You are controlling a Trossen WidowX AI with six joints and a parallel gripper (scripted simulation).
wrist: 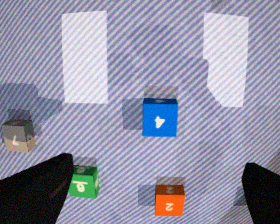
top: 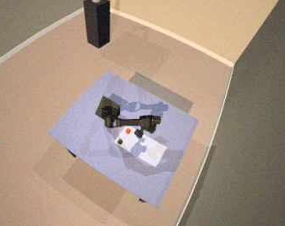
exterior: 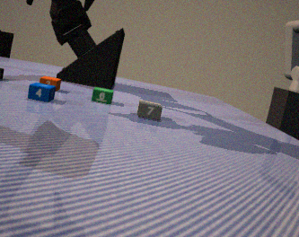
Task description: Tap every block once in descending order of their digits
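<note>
Right now the grey block is 15 cm to the left of my gripper tip, 12 cm below it and 6 cm behind it. Round my gripper tip: blue block marked 4 (12 cm below, 2 cm behind); orange block (12 cm below, 12 cm behind, 3 cm to the right); green block (12 cm below, 10 cm behind, 7 cm to the left).
</note>
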